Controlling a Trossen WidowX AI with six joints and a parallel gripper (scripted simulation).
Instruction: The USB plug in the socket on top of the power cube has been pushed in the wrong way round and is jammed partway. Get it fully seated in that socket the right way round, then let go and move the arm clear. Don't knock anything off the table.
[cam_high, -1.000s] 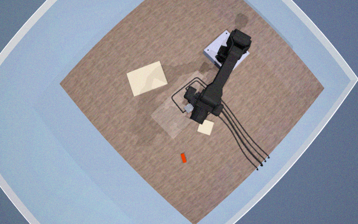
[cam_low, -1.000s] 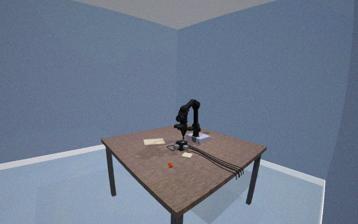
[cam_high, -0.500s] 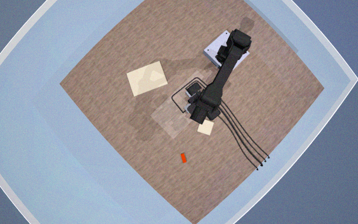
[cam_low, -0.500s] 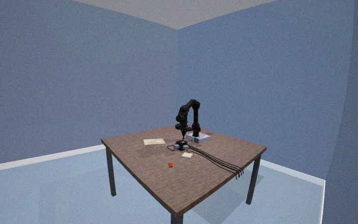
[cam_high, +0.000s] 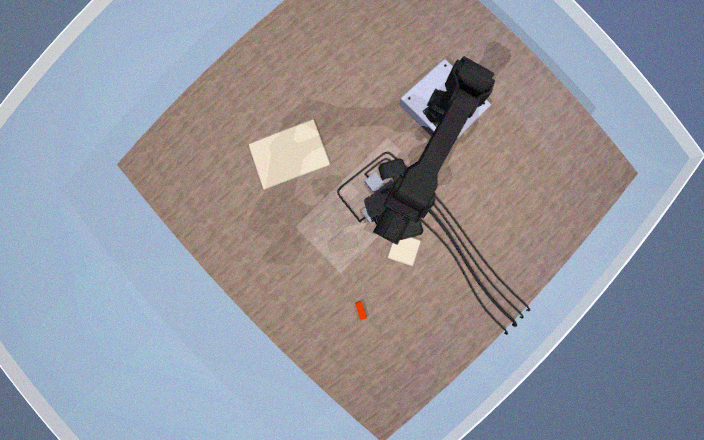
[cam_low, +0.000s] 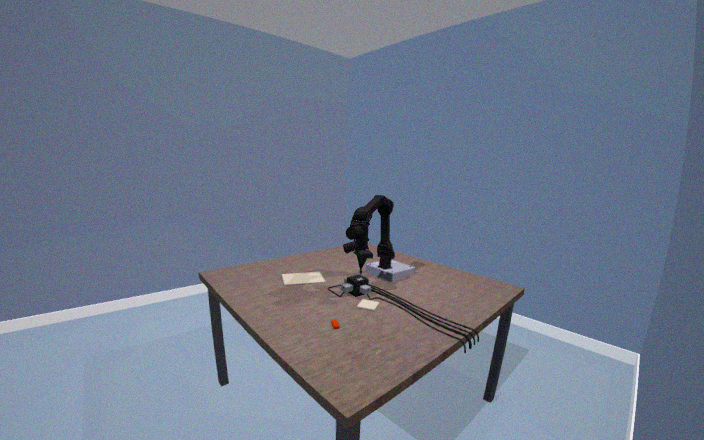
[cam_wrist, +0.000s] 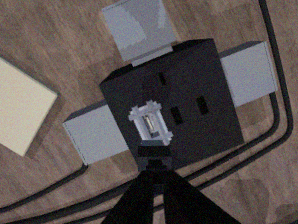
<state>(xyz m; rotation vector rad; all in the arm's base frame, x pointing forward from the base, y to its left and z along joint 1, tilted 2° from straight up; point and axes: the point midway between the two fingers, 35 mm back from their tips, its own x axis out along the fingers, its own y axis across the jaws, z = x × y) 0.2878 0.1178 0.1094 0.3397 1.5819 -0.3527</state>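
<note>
The grey-framed USB socket is 7 cm below my gripper tip. The rest, counted from my gripper tip: cream pad 13 cm to the left, 13 cm below, 6 cm ahead; cream sheet 32 cm to the right, 13 cm below, 13 cm ahead; orange block 28 cm ahead, 18 cm to the left, 13 cm below.
</note>
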